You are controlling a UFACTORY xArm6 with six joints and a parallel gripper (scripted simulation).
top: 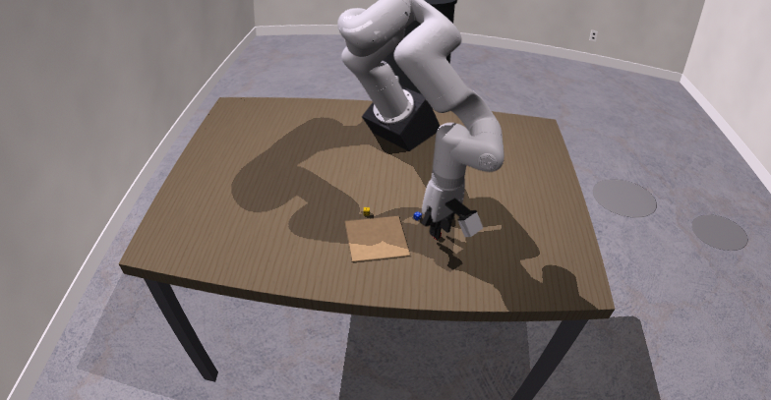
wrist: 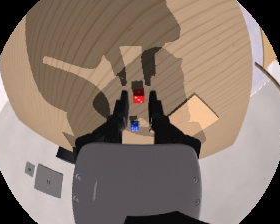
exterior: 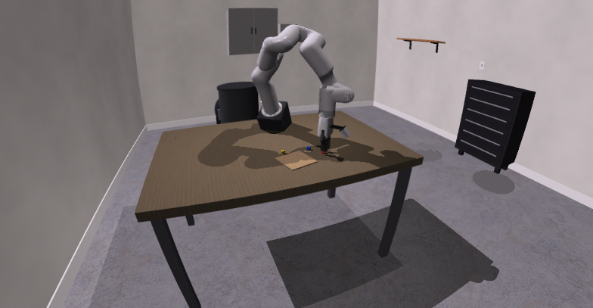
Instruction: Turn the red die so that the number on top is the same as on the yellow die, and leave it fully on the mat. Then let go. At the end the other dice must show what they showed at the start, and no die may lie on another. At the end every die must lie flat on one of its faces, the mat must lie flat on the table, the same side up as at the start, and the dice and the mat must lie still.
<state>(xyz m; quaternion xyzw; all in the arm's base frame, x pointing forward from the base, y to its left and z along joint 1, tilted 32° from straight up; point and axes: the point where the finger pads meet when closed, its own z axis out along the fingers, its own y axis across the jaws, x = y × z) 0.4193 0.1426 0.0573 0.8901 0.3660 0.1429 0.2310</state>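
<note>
Now: the red die 3 cm below my hand and 1 cm behind it. Also, from my hand: tan mat: 16 cm to the right, 4 cm below; then yellow die: 18 cm to the right, 9 cm behind, 3 cm below; then blue die: 7 cm behind, 5 cm to the right, 3 cm below.
</note>
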